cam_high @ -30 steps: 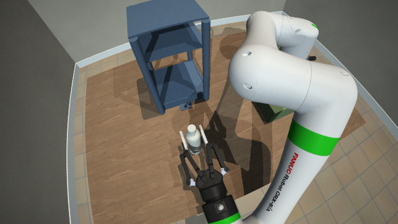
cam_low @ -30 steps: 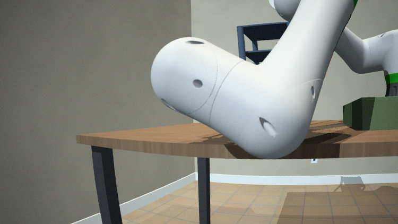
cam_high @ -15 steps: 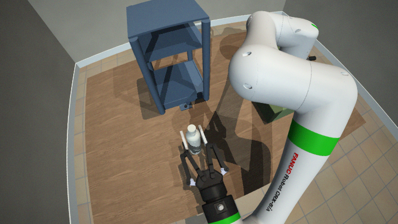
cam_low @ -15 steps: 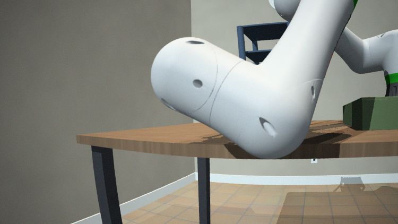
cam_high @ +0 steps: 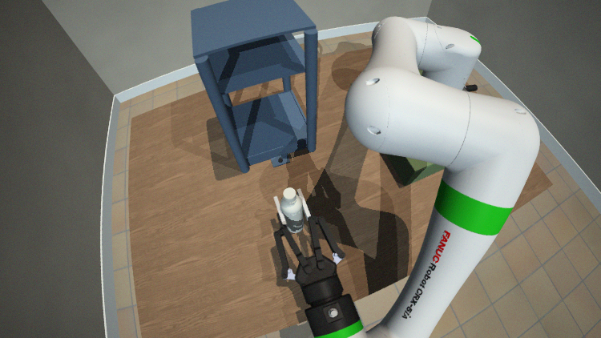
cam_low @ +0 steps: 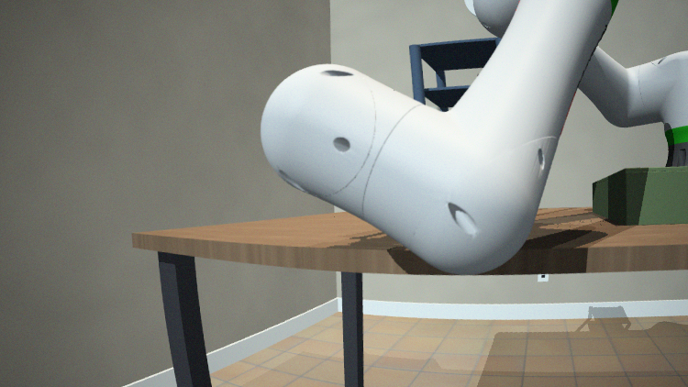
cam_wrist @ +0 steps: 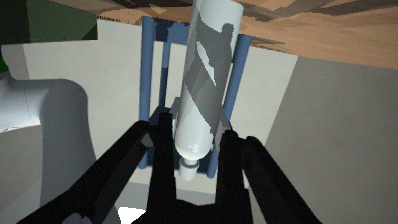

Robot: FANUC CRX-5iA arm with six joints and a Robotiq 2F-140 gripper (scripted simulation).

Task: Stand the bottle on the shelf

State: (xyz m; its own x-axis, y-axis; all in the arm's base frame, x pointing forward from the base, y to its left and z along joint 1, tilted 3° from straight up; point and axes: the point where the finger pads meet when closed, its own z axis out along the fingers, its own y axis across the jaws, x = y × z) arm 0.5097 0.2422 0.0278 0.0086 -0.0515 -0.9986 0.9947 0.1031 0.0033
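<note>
Now: the blue shelving unit 1 cm ahead of my hand, 31 cm to the right of it and 8 cm above it.
</note>
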